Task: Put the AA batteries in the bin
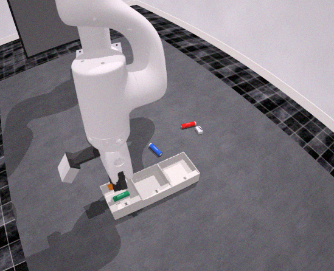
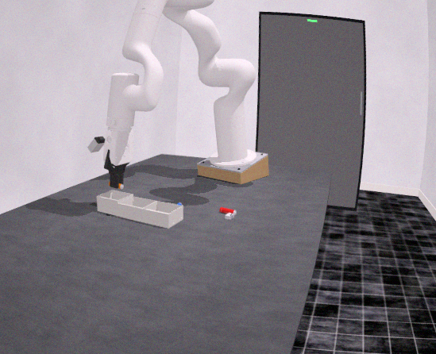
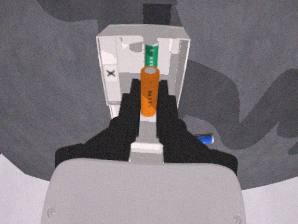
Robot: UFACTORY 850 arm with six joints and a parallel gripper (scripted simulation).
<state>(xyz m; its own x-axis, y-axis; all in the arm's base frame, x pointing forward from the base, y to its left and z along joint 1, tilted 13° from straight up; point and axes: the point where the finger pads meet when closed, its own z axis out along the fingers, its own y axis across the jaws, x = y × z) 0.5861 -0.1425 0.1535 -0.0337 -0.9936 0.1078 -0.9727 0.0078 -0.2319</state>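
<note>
My hand is 2 cm above the orange AA battery. From my hand the other things lie so: blue battery 15 cm to the left, 10 cm behind, 8 cm below; then white three-compartment tray 8 cm to the left, 7 cm below, 1 cm ahead; then green AA battery 8 cm below.
</note>
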